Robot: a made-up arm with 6 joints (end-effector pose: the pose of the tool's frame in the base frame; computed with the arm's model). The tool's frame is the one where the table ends. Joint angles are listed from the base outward.
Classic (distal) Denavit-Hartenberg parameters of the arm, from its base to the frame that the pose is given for. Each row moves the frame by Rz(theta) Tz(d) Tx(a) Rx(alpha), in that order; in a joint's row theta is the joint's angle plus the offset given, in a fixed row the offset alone. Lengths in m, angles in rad.
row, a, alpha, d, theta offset
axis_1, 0, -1.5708, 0.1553, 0
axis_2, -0.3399, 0, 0, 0.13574
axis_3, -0.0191, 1.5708, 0, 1.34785
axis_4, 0, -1.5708, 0.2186, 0
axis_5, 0.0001, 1.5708, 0, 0
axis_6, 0, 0, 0.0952, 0
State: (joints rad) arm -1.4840 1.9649 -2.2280 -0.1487 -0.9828 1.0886
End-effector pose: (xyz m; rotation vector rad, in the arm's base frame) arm 0.0458 -0.3909 0.6332 0.1921 0.1959 -0.4603
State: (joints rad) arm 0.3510 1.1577 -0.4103 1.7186 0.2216 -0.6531
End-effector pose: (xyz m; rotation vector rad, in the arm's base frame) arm 0.1492 0.0768 0.3087 0.7097 2.2703 0.9882
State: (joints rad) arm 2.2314 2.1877 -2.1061 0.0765 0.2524 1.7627
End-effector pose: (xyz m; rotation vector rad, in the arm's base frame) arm -0.3347 0.4277 0.4004 0.4295 -2.0685 -1.4649
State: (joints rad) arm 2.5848 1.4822 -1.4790 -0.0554 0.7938 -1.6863
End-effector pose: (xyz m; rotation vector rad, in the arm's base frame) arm -0.2564 0.1640 0.4702 -1.9401 -1.2576 0.4014
